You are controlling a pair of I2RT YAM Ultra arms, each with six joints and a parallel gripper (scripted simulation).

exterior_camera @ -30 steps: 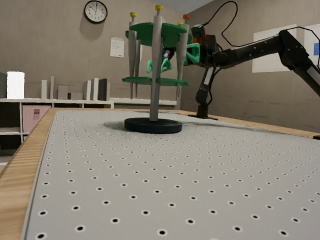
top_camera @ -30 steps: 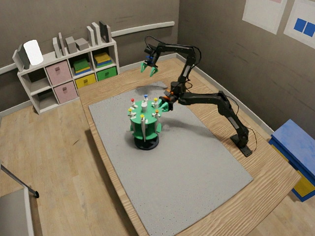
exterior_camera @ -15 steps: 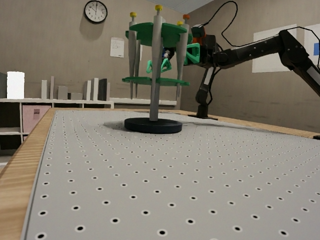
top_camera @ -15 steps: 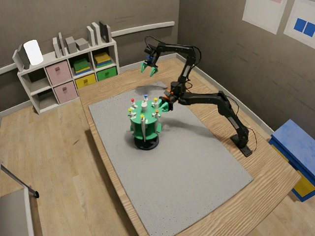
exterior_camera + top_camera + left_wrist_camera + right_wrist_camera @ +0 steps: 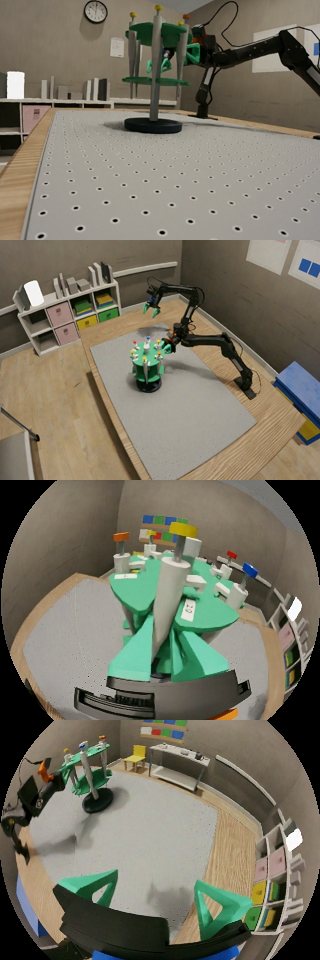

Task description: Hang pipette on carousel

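The hand pipette is 10 mm ahead of my left hand, 10 mm to the right of it and 20 mm below it.
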